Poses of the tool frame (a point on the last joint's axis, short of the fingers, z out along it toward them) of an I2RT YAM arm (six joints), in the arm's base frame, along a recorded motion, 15 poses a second.
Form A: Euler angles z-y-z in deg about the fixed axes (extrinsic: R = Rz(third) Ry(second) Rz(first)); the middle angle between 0 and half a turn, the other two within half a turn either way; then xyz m.
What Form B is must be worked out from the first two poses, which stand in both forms.
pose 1, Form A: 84.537 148.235 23.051 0.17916 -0.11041 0.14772
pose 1, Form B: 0.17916 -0.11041 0.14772 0.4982 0.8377 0.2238 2.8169
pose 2, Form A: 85.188 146.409 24.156 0.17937 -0.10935 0.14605
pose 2, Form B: 0.17937 -0.10935 0.14605 0.4930 0.8365 0.2391 2.8058
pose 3, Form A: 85.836 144.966 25.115 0.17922 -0.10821 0.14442
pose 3, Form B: 0.17922 -0.10821 0.14442 0.4892 0.8351 0.2517 2.7987
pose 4, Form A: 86.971 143.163 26.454 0.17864 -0.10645 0.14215
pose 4, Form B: 0.17864 -0.10645 0.14215 0.4854 0.8321 0.2682 2.7930
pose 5, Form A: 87.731 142.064 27.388 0.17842 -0.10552 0.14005
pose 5, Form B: 0.17842 -0.10552 0.14005 0.4827 0.8303 0.2786 2.7911
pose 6, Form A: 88.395 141.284 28.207 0.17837 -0.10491 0.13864
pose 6, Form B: 0.17837 -0.10491 0.13864 0.4804 0.8290 0.2864 2.7915
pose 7, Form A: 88.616 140.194 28.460 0.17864 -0.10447 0.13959
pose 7, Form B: 0.17864 -0.10447 0.13959 0.4789 0.8268 0.2951 2.7843
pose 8, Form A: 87.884 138.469 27.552 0.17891 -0.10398 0.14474
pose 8, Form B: 0.17891 -0.10398 0.14474 0.4785 0.8233 0.3053 2.7606
